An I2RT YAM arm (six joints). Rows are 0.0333 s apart.
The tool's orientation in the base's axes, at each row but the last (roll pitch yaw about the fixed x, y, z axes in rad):
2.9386, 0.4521, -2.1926
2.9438, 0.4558, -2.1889
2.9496, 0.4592, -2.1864
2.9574, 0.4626, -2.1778
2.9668, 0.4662, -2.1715
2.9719, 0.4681, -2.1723
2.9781, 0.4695, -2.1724
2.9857, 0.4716, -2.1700
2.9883, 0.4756, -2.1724
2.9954, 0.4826, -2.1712
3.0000, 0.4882, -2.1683
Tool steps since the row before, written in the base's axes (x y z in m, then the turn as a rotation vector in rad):
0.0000, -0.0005, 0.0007, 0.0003, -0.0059, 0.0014
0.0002, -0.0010, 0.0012, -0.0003, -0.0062, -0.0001
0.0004, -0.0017, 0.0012, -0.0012, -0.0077, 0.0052
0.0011, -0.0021, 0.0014, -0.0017, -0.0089, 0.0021
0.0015, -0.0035, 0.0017, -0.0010, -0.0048, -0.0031
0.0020, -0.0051, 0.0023, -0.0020, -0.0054, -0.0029
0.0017, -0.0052, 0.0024, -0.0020, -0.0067, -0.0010
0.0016, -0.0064, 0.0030, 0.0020, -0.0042, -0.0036
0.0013, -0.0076, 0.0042, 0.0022, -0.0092, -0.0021
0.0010, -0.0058, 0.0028, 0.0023, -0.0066, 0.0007
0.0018, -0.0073, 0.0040, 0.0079, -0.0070, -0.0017
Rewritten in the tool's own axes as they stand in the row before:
0.0001, -0.0001, -0.0008, 0.0035, -0.0029, -0.0040
0.0001, -0.0005, -0.0015, 0.0047, -0.0028, -0.0028
0.0005, -0.0010, -0.0018, 0.0040, -0.0019, -0.0083
0.0004, -0.0017, -0.0021, 0.0065, -0.0026, -0.0062
0.0011, -0.0027, -0.0030, 0.0054, -0.0020, 0.0004
0.0017, -0.0039, -0.0042, 0.0063, -0.0014, -0.0002
0.0019, -0.0037, -0.0043, 0.0064, -0.0018, -0.0024
0.0025, -0.0041, -0.0054, 0.0037, -0.0043, 0.0015
0.0030, -0.0044, -0.0070, 0.0066, -0.0068, -0.0021
0.0024, -0.0034, -0.0050, 0.0033, -0.0052, -0.0033
0.0026, -0.0047, -0.0066, 0.0020, -0.0105, -0.0006

